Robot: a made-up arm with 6 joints.
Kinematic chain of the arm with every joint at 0, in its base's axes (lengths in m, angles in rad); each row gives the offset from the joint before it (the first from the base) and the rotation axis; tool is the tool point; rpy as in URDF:
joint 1: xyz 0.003 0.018 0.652 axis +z
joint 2: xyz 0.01 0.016 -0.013 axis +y
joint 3: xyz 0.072 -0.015 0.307 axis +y
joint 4: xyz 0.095 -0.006 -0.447 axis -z
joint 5: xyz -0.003 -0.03 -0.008 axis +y
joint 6: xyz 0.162 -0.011 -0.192 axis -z
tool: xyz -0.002 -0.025 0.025 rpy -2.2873 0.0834 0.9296
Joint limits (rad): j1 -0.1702..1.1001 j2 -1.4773..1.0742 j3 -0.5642..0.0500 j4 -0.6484..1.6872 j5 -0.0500..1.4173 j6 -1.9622..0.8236
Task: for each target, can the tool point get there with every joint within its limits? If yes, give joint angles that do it. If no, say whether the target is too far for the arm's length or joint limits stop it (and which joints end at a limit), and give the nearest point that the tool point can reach.
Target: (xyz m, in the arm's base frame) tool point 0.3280 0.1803 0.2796
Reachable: yes | joints 0.7095 0.2493 -0.4822 -0.3255 1.0582 0.4341
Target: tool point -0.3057 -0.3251 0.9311
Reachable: no: joint limits stop it (at a limit: joint 2, joint 3, joint 5) | nearest point -0.1854 -0.1914 0.5068 | short by 0.461 m
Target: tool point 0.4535 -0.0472 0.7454
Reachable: yes | joints -0.0439 -1.1900 -0.1948 1.4171 0.6932 -1.5194
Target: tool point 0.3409 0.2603 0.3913
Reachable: yes | joints 0.7619 -0.2397 -0.0540 -0.0956 0.2294 -0.3677
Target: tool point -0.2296 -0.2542 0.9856
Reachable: no: joint limits stop it (at a limit: joint 1, joint 2, joint 3, joint 5) | nearest point 0.1589 -0.2078 1.1448 | short by 0.422 m
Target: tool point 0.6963 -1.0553 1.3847
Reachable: no: too far | nearest point 0.4056 -0.2324 1.0133 | short by 0.948 m
